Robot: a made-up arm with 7 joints.
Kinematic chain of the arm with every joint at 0, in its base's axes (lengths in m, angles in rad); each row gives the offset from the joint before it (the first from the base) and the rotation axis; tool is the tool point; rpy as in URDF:
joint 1: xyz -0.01 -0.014 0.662 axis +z
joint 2: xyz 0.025 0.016 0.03 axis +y
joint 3: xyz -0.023 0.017 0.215 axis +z
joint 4: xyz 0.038 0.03 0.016 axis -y
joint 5: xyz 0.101 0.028 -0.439 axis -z
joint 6: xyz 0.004 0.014 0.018 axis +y
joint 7: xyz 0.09 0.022 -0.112 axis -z
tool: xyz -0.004 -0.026 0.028 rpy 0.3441 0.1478 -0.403
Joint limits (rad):
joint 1: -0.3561..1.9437
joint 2: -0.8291..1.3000
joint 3: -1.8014..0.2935
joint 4: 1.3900..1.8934
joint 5: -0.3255..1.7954
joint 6: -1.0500..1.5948
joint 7: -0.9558..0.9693
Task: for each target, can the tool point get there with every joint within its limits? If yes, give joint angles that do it. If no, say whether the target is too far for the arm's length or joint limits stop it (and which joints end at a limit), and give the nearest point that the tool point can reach.
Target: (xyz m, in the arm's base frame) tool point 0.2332 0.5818 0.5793
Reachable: yes | joints 1.2433 1.0405 -0.1709 1.6662 0.6040 -0.8300 0.4230
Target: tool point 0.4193 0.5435 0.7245
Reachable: yes | joints 0.8599 0.6421 0.0000 1.7022 1.1898 0.3405 -0.1386
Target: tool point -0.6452 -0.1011 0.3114
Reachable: no: joint limits stop it (at a limit: joint 1, joint 2, joint 3, joint 4, joint 6, joint 7) | nearest point -0.4360 0.1868 0.2792 | short by 0.357 m
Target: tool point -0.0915 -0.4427 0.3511
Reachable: no: joint limits stop it (at a limit: joint 1, joint 2, joint 4, joint 6, joint 7) | nearest point 0.0897 -0.4883 0.4193 | short by 0.199 m
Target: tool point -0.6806 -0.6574 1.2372
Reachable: no: too far | nearest point -0.4575 -0.4434 1.0629 | short by 0.355 m
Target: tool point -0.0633 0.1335 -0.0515
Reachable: no: joint limits stop it (at a limit: joint 2, joint 4, joint 7) | nearest point -0.1192 0.2881 0.2090 | short by 0.308 m
